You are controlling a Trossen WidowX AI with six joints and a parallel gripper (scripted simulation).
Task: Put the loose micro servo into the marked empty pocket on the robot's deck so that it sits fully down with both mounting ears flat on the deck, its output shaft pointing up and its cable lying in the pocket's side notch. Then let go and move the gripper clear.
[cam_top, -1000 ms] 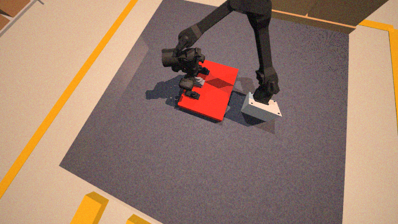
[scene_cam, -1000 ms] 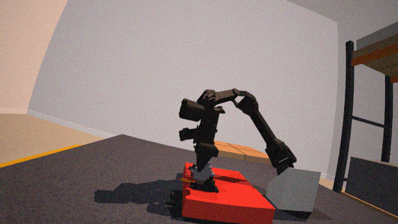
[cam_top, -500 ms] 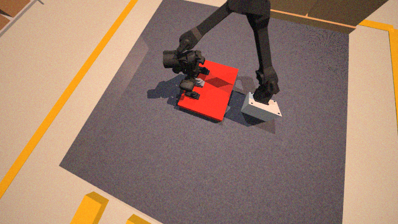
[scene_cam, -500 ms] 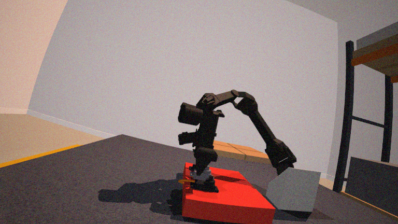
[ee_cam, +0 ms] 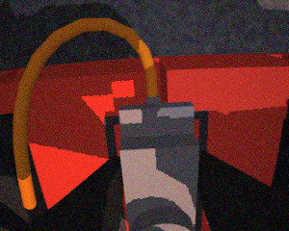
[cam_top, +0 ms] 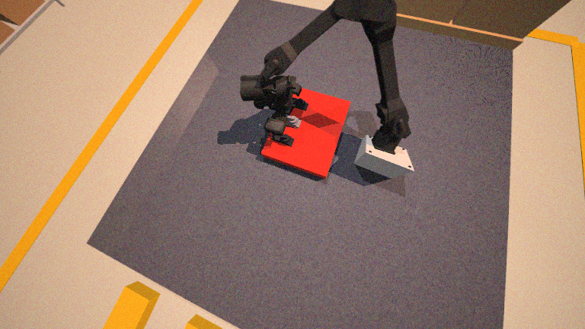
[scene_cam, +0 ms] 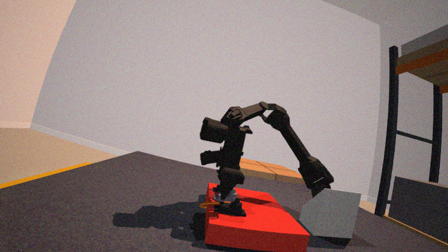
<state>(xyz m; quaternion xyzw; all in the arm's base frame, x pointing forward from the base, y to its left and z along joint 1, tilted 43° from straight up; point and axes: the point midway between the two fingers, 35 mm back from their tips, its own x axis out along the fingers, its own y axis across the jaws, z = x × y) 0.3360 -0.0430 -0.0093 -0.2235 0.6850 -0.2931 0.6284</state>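
The red deck is 120 mm behind my gripper tip, 10 mm to the left of it and 30 mm below it.
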